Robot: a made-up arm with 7 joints. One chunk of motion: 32 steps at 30 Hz.
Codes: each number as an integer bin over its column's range. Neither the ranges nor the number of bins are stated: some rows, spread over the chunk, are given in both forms.
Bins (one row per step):
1: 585 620 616 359 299 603
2: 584 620 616 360 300 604
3: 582 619 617 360 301 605
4: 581 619 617 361 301 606
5: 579 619 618 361 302 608
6: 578 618 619 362 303 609
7: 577 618 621 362 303 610
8: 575 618 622 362 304 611
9: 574 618 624 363 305 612
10: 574 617 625 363 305 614
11: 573 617 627 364 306 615
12: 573 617 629 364 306 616
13: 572 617 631 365 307 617
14: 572 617 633 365 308 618
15: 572 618 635 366 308 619
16: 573 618 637 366 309 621
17: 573 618 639 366 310 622
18: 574 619 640 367 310 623
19: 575 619 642 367 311 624
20: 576 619 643 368 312 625
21: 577 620 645 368 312 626
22: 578 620 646 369 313 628
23: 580 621 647 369 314 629
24: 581 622 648 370 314 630
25: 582 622 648 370 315 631
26: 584 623 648 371 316 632
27: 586 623 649 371 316 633
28: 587 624 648 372 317 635
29: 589 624 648 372 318 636
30: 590 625 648 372 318 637
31: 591 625 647 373 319 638
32: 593 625 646 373 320 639
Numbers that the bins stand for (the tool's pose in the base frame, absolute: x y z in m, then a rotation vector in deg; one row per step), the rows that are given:
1: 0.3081 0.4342 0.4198 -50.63 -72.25 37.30
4: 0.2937 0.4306 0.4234 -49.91 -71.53 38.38
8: 0.2721 0.4270 0.4414 -49.55 -70.45 40.18
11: 0.2649 0.4234 0.4595 -48.83 -69.73 41.62
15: 0.2613 0.4270 0.4883 -48.11 -69.01 43.06
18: 0.2685 0.4306 0.5063 -47.75 -68.29 44.50
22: 0.2829 0.4342 0.5279 -47.03 -67.21 46.31
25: 0.2973 0.4414 0.5351 -46.67 -66.49 47.39
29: 0.3225 0.4486 0.5351 -45.95 -65.41 49.19
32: 0.3369 0.4523 0.5279 -45.59 -64.68 50.27
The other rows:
2: 0.3045 0.4342 0.4198 -50.27 -71.89 37.66
3: 0.2973 0.4306 0.4234 -50.27 -71.53 38.02
5: 0.2865 0.4306 0.4270 -49.91 -71.17 39.10
6: 0.2829 0.4270 0.4306 -49.55 -70.81 39.46
7: 0.2793 0.4270 0.4378 -49.55 -70.81 39.82
9: 0.2685 0.4270 0.4486 -49.19 -70.09 40.54
10: 0.2685 0.4234 0.4523 -49.19 -70.09 41.26
12: 0.2649 0.4234 0.4667 -48.83 -69.73 41.98
13: 0.2613 0.4234 0.4739 -48.47 -69.37 42.34
14: 0.2613 0.4234 0.4811 -48.47 -69.01 42.70
16: 0.2649 0.4270 0.4955 -48.11 -68.65 43.78
17: 0.2649 0.4270 0.5027 -48.11 -68.29 44.14
19: 0.2721 0.4306 0.5135 -47.75 -67.93 44.86
20: 0.2757 0.4306 0.5171 -47.39 -67.57 45.23
21: 0.2793 0.4342 0.5243 -47.39 -67.57 45.59
23: 0.2901 0.4378 0.5315 -47.03 -66.85 46.67
24: 0.2937 0.4414 0.5351 -46.67 -66.85 47.03
26: 0.3045 0.4450 0.5351 -46.31 -66.13 47.75
27: 0.3117 0.4450 0.5387 -46.31 -66.13 48.11
28: 0.3153 0.4486 0.5351 -45.95 -65.77 48.83
30: 0.3261 0.4523 0.5351 -45.95 -65.41 49.55
31: 0.3297 0.4523 0.5315 -45.59 -65.05 49.91

